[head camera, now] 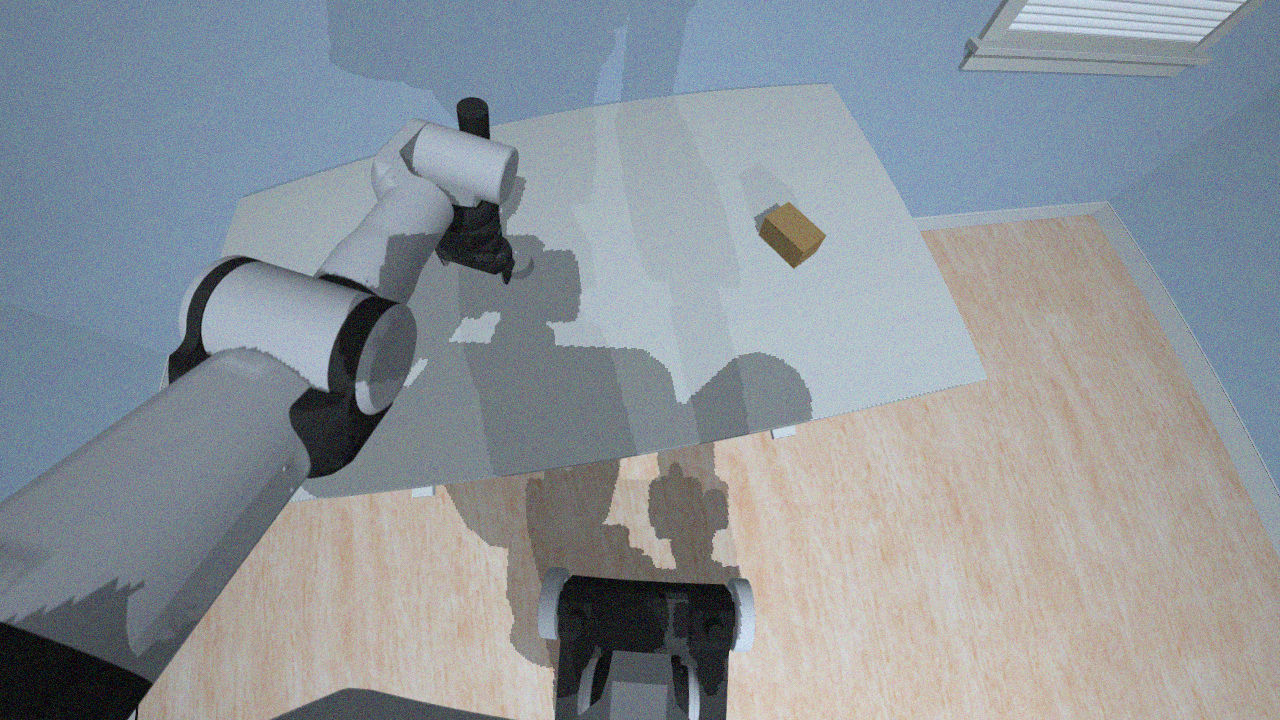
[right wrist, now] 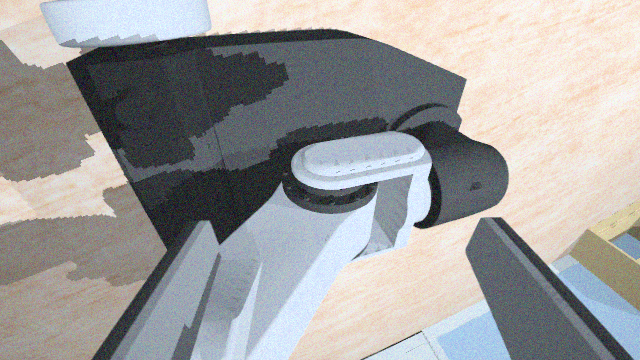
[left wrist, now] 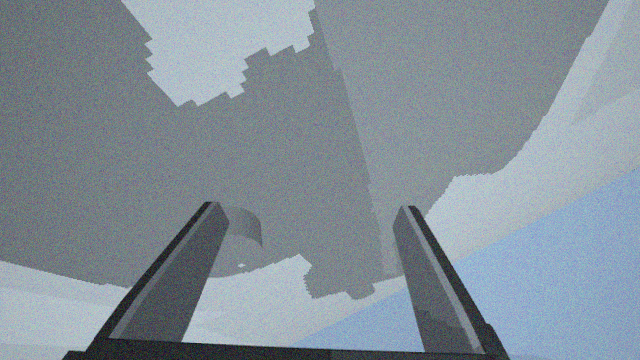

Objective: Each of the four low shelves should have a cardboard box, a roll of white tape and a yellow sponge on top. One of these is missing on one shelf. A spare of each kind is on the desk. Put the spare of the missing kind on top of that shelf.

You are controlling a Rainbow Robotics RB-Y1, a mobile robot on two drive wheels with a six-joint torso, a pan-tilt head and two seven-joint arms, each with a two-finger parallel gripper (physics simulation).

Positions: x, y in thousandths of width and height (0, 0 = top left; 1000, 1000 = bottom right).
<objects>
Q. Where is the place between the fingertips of my left gripper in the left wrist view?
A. At 484, 596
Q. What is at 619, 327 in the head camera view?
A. A cardboard box.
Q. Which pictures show my left gripper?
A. The head camera view and the left wrist view only.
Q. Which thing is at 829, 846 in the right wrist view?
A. My right gripper.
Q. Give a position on a white desk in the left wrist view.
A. At 504, 351
</objects>
